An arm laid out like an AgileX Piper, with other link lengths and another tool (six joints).
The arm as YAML. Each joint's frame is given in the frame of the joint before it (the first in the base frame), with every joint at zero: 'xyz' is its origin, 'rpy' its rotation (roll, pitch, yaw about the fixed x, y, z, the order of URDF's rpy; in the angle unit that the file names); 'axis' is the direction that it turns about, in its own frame. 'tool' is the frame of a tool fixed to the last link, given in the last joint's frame.
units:
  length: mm
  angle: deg
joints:
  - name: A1
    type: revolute
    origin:
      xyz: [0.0, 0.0, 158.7]
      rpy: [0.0, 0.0, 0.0]
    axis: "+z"
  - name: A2
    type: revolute
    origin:
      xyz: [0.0, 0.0, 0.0]
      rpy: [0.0, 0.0, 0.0]
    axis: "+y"
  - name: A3
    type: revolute
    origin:
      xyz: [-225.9, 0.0, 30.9]
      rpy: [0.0, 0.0, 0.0]
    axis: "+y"
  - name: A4
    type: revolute
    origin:
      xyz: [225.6, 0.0, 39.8]
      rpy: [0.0, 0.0, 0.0]
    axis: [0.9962, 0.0, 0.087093]
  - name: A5
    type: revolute
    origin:
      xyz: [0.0, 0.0, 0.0]
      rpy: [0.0, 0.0, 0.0]
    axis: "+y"
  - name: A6
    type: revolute
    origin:
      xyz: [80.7, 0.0, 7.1]
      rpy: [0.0, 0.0, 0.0]
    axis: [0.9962, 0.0, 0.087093]
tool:
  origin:
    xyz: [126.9, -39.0, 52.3]
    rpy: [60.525, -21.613, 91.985]
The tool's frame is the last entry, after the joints.
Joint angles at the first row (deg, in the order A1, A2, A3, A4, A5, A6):
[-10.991, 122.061, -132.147, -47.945, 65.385, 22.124]
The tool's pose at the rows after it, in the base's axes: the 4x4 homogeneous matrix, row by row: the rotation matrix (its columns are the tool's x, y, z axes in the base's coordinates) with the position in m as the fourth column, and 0 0 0 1 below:
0.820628, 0.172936, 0.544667, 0.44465; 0.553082, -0.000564, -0.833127, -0.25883; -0.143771, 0.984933, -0.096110, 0.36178; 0, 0, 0, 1
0.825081, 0.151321, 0.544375, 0.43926; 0.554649, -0.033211, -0.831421, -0.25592; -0.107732, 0.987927, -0.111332, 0.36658; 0, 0, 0, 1
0.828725, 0.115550, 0.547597, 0.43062; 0.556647, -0.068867, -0.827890, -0.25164; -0.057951, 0.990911, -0.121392, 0.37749; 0, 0, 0, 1
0.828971, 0.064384, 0.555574, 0.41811; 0.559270, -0.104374, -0.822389, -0.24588; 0.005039, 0.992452, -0.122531, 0.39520; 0, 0, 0, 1
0.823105, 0.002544, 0.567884, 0.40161; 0.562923, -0.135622, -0.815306, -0.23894; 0.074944, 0.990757, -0.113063, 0.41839; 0, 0, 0, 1
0.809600, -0.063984, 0.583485, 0.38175; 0.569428, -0.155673, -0.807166, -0.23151; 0.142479, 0.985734, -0.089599, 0.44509; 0, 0, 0, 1
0.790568, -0.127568, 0.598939, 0.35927; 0.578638, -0.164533, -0.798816, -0.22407; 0.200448, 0.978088, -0.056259, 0.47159; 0, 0, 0, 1
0.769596, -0.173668, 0.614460, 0.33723; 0.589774, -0.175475, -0.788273, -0.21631; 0.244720, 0.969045, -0.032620, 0.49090; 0, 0, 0, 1
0.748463, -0.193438, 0.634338, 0.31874; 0.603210, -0.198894, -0.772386, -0.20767; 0.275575, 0.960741, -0.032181, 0.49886; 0, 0, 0, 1
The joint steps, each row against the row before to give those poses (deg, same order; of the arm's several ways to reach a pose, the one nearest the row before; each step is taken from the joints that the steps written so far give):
[0.023, -0.646, -0.239, 1.205, 0.603, 0.115]
[0.023, -1.243, -0.335, 1.906, 1.055, 0.049]
[0.022, -2.151, -0.337, 2.238, 1.207, 0.040]
[0.024, -3.131, -0.323, 2.419, 1.277, 0.042]
[0.022, -3.933, -0.301, 2.377, 1.289, -0.045]
[0.008, -4.539, 0.010, 1.982, 0.943, -0.202]
[-0.002, -5.046, 0.893, 1.463, 0.404, -0.261]
[0.002, -5.193, 2.145, 1.488, 0.193, -0.289]
[0.001, -5.195, 3.732, 2.046, 0.122, -0.302]

